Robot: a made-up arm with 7 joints. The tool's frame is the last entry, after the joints. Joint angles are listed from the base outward.
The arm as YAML. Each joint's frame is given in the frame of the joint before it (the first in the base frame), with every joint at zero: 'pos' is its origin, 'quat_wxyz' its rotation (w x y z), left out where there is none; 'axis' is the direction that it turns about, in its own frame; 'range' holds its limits. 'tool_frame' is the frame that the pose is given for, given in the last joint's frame.
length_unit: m
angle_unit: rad
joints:
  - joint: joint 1
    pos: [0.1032, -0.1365, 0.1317]
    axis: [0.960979, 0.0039, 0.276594]
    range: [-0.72, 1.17]
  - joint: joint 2
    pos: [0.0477, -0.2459, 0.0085]
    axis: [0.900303, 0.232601, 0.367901]
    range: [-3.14, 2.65]
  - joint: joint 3
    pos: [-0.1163, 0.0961, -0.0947]
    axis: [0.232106, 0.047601, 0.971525]
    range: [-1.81, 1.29]
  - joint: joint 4
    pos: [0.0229, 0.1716, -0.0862]
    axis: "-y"
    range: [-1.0, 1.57]
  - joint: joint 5
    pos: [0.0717, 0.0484, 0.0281]
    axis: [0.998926, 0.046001, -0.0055]
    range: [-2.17, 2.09]
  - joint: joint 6
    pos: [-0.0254, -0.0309, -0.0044]
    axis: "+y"
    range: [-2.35, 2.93]
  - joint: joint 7
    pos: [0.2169, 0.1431, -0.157]
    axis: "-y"
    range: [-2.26, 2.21]
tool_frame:
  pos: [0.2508, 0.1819, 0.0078]
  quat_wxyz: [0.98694, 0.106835, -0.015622, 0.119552]
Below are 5 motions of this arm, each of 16 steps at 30 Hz.
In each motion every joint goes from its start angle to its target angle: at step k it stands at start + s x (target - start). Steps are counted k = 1, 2, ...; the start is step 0. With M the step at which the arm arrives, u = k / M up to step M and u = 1 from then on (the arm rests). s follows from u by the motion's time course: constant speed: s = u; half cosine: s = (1 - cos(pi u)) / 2; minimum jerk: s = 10 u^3 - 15 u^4 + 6 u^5.
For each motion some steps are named. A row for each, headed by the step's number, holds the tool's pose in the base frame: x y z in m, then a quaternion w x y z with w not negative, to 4 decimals.
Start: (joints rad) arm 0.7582 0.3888 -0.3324 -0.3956 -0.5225 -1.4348 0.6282
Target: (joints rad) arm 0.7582 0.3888 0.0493 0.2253 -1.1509 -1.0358 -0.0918
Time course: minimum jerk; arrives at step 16
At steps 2, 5, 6, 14, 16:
2: 0.2698 0.1175 0.5831 0.6294 0.2600 -0.7289 0.0712
5: 0.2421 0.1555 0.5990 0.6432 0.2440 -0.7144 0.1281
6: 0.2288 0.1769 0.6043 0.6532 0.2291 -0.7045 0.1568
14: 0.2377 0.2620 0.5842 0.7710 0.0503 -0.5932 0.2260
16: 0.2402 0.2614 0.5832 0.7744 0.0461 -0.5899 0.2243

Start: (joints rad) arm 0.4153 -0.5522 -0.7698 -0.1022 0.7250 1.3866 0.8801
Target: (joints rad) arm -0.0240 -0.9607 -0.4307 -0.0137 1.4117 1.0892 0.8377
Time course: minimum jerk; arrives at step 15
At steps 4, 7, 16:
4: 0.7329 -0.0235 -0.2422 0.8891 0.4074 -0.0767 -0.1942
7: 0.7434 -0.0742 -0.1830 0.9064 0.3611 -0.1756 -0.1309
16: 0.7090 -0.1283 -0.0943 0.9141 0.2855 -0.2880 -0.0015

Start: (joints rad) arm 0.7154 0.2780 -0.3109 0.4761 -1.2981 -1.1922 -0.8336
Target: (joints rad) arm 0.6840 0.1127 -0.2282 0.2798 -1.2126 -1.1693 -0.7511
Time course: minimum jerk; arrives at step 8
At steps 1, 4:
1: 0.5997 0.2000 0.3164 0.9504 -0.1833 -0.2489 0.0355
4: 0.5925 0.2517 0.2805 0.9450 -0.1908 -0.2551 0.0744

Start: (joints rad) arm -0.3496 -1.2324 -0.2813 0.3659 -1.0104 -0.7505 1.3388
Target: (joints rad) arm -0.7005 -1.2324 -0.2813 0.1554 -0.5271 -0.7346 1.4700
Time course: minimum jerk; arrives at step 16
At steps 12, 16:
12: 0.5653 -0.6305 -0.0908 0.0845 0.7065 0.1708 -0.6816
16: 0.5590 -0.6299 -0.0769 0.0839 0.7021 0.1794 -0.6840

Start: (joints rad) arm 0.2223 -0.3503 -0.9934 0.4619 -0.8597 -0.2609 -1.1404
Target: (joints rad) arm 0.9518 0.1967 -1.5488 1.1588 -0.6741 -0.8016 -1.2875
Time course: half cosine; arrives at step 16
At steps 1, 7, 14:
1: 0.5428 -0.7562 -0.0898 0.7157 -0.2150 0.1528 -0.6467
7: 0.6025 -0.6371 -0.0892 0.7701 -0.1569 0.1342 -0.6037
14: 0.6627 -0.4743 -0.0585 0.8301 -0.1155 0.1174 -0.5328

